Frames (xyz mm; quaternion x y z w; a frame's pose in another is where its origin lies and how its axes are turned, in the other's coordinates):
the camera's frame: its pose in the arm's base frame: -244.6 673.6 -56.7 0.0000 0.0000 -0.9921 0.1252
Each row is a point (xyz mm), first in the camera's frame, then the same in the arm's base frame.
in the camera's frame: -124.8 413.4 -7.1
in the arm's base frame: -21.0 304.2 -63.8
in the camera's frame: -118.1 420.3 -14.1
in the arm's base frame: -25.8 295.8 -70.8
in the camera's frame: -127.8 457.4 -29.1
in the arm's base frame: -7.2 262.3 -85.8
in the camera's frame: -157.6 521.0 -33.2
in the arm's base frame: 37.5 208.1 -89.9
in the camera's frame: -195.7 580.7 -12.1
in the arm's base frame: 89.2 159.7 -68.8
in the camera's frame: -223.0 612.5 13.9
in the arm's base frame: 123.6 135.7 -42.8
